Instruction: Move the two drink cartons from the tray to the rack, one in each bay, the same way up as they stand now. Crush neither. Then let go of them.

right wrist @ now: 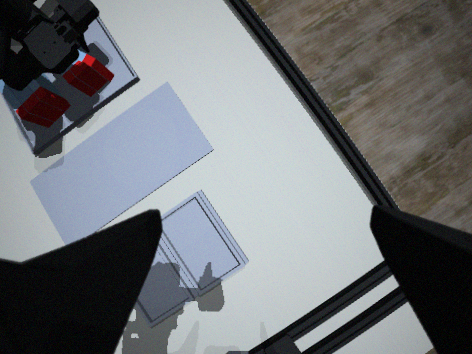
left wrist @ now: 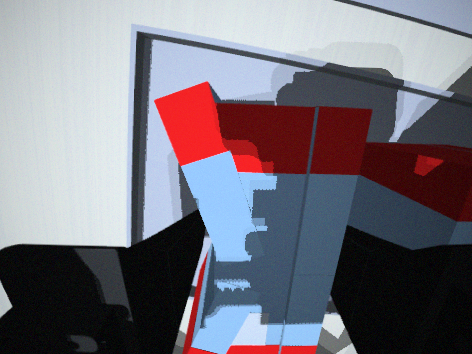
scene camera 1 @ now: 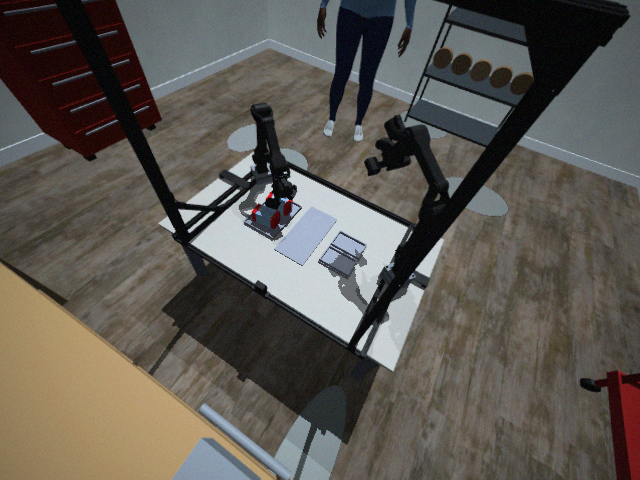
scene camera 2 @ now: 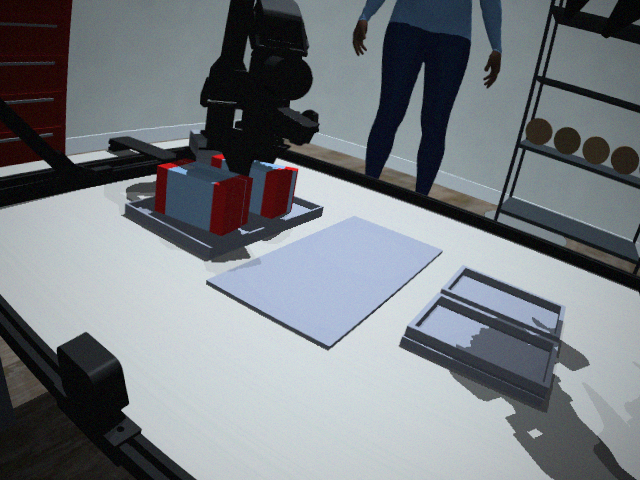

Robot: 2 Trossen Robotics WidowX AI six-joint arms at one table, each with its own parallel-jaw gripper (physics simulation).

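Places are measured from the left arm's base along level axes (x right, y ahead, z up), in centimetres.
Pixels of known places: left gripper, fingertip midpoint: (right wrist: 76,61) (left wrist: 253,216) (scene camera 1: 279,205); right gripper, fingertip midpoint: (right wrist: 265,218) (scene camera 1: 377,172) (scene camera 2: 586,27); left arm's base, link origin: (scene camera 1: 261,169).
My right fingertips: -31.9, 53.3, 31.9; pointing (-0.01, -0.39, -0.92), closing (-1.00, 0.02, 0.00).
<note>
For each thing: its top centre in the pictures, then the offset to it from my right fingertips, as dx, dy, dz. Level surfaces: height alone.
- grey tray, top centre: (left wrist: 322,214) (scene camera 2: 229,204) (right wrist: 62,80) (scene camera 1: 273,213) +36.5, -24.2, -35.9
- two-bay rack, top centre: (scene camera 2: 499,315) (right wrist: 172,260) (scene camera 1: 343,251) +14.7, +10.5, -35.5
- flat pale-blue mat, surface height: dz -37.1
Two light-blue drink cartons with red ends lie side by side in the grey tray (scene camera 2: 199,245) (scene camera 1: 253,224) (left wrist: 141,140) at the table's left. My left gripper (scene camera 1: 280,192) (scene camera 2: 242,157) (left wrist: 253,216) is down in the tray, open. In the left wrist view its fingers stand either side of one carton (left wrist: 305,211) (scene camera 2: 272,188). The other carton (scene camera 2: 196,197) (left wrist: 385,175) lies beside it. The cartons also show in the right wrist view (right wrist: 88,75). The two-bay rack (scene camera 1: 324,262) (scene camera 2: 470,364) (right wrist: 222,226) lies empty at the right. My right gripper (scene camera 1: 372,164) (right wrist: 265,218) is open and empty, high above the table.
A flat pale-blue mat (scene camera 1: 306,234) (scene camera 2: 328,276) (right wrist: 129,154) lies between the tray and the rack. A person (scene camera 1: 361,57) stands beyond the table's far edge. A black frame rail (scene camera 2: 413,195) runs along the table's back.
</note>
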